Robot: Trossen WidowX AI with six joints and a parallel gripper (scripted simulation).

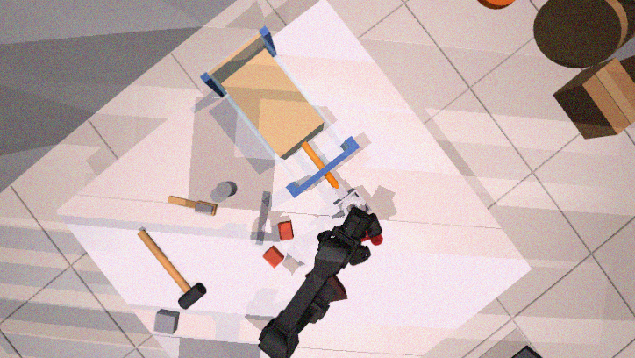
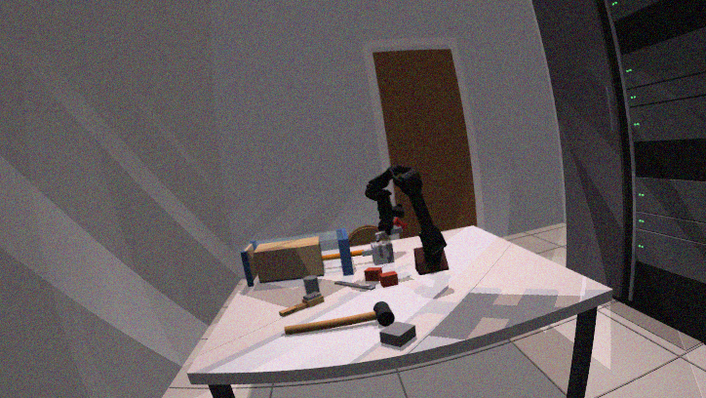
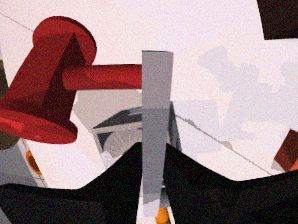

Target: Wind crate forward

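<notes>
Now: the red knob 6 cm behind my gripper tip, 2 cm to the right of it and 3 cm above it. The rest, counted from my gripper tip: grey winch: 2 cm ahead, 5 cm to the right, 10 cm below; blue steel frame: 19 cm ahead, 5 cm to the right, 3 cm below; grey crank bar: 1 cm behind, 1 cm above.
</notes>
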